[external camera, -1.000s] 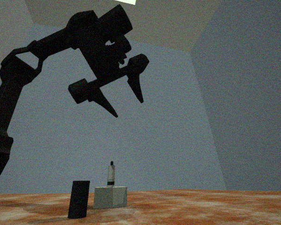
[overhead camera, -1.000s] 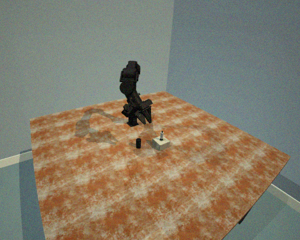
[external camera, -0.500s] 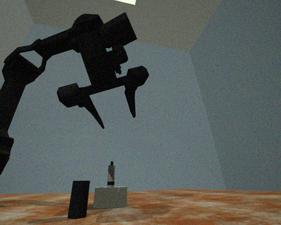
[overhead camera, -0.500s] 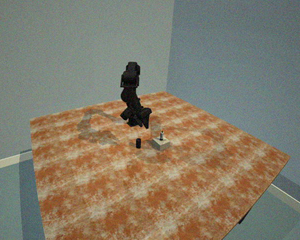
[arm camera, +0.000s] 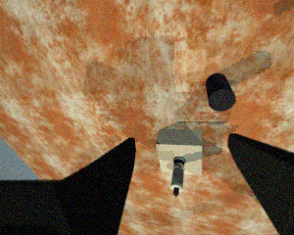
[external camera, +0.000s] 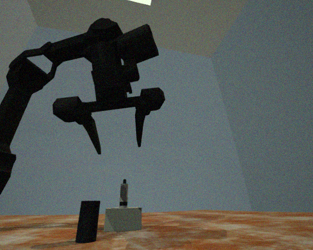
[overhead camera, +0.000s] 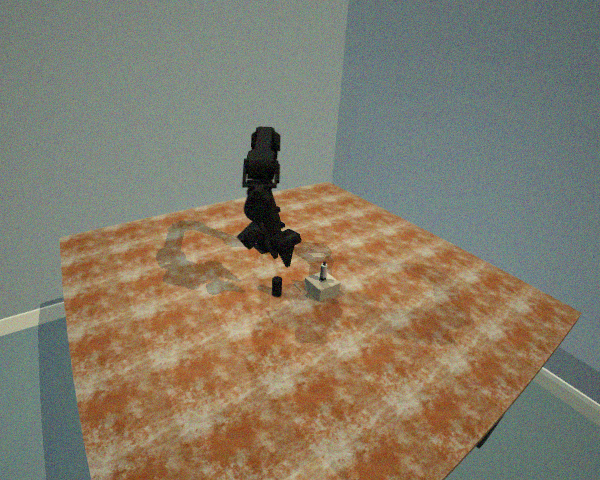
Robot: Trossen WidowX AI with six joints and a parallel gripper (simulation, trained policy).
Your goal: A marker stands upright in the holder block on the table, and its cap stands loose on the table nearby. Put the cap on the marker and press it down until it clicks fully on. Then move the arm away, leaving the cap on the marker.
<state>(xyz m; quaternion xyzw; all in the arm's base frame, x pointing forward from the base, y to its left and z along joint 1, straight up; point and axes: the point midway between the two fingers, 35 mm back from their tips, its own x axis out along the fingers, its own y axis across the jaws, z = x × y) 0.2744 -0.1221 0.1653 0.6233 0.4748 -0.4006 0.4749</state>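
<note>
Right now the black marker cap is 11 cm below my gripper tip, 4 cm behind it and 1 cm to the left of it. From my gripper tip the other things lie so: pale holder block (13 cm to the left, 11 cm below, 2 cm ahead).
</note>
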